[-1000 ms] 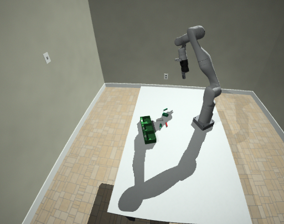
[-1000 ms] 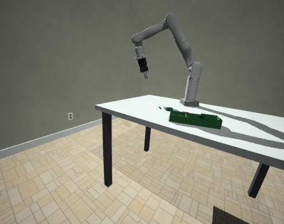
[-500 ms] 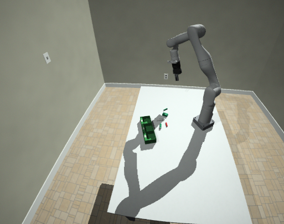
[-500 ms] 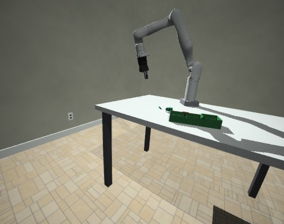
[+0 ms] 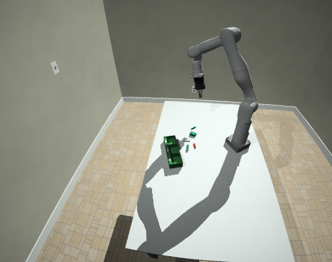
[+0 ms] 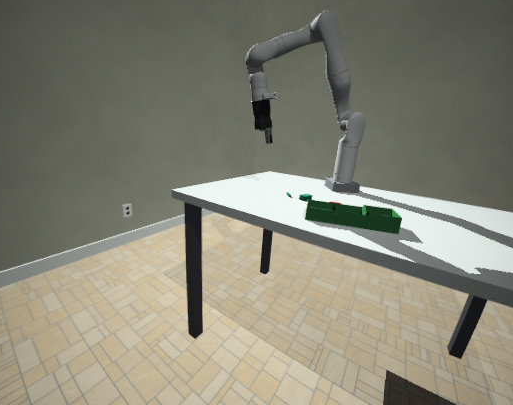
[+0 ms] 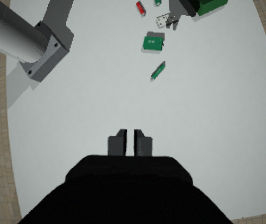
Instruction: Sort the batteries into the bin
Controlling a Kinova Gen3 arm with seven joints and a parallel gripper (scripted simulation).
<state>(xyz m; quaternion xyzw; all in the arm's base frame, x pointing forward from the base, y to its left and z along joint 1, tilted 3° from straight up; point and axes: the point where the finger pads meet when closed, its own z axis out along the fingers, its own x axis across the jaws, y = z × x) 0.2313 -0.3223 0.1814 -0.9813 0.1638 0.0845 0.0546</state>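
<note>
The green bin tray is 240 mm ahead of my hand, 370 mm to the left of it and 200 mm below it. Round my hand: green block-shaped battery (80 mm ahead, 200 mm to the left, 210 mm below); white domino (130 mm ahead, 260 mm to the left, 220 mm below); red battery (80 mm ahead, 320 mm to the left, 220 mm below).
</note>
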